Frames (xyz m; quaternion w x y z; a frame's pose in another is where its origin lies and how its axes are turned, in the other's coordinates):
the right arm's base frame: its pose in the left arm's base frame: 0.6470 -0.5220 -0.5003 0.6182 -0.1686 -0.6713 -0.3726
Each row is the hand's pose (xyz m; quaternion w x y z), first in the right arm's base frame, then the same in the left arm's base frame.
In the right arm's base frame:
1: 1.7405 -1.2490 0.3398 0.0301 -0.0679 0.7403 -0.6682
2: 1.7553 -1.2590 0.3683 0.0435 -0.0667 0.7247 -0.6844
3: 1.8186 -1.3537 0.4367 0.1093 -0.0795 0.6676 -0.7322
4: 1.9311 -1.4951 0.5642 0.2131 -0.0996 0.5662 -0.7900
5: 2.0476 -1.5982 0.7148 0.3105 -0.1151 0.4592 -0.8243
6: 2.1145 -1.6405 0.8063 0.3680 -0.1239 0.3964 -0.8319
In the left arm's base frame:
1: -0.7617 -1.5202 0.8127 0.2551 0.6773 0.3501 -0.5947
2: -0.7913 -1.5102 0.8251 0.2471 0.6809 0.3283 -0.6063
3: -0.9158 -1.5395 0.8608 0.2295 0.6726 0.2455 -0.6592
4: -1.1229 -1.5696 0.9324 0.2007 0.6438 0.1109 -0.7301
5: -1.3206 -1.5588 1.0200 0.1737 0.6009 -0.0207 -0.7799
6: -1.4261 -1.5378 1.0754 0.1627 0.5675 -0.0961 -0.8014

